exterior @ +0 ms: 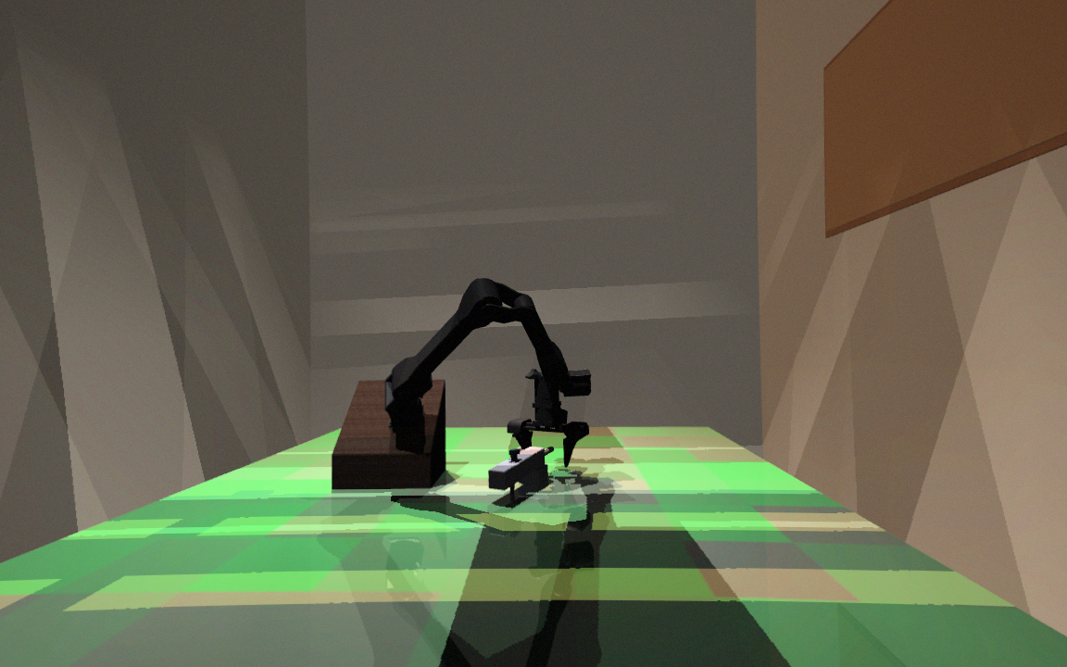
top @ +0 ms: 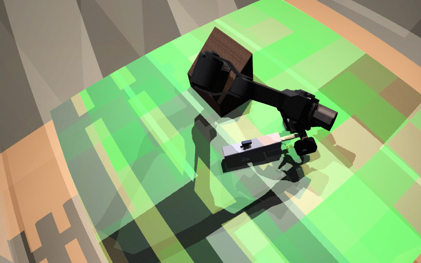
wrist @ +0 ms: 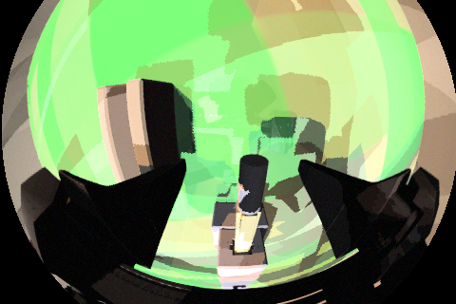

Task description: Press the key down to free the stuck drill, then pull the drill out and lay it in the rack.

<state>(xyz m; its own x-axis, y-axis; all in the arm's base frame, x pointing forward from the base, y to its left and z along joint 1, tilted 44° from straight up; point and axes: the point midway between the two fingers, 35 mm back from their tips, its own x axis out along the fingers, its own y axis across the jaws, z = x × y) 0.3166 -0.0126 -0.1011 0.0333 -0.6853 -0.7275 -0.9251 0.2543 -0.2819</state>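
Right now the drill is 40 mm to the right of my gripper tip, 30 mm above it and 20 mm behind it. Also, from my gripper tip: dark key: 150 mm to the right, 60 mm behind, 40 mm above; grey block: 130 mm to the right, 50 mm behind, 20 mm above; rack: 60 mm behind, 50 mm to the left.
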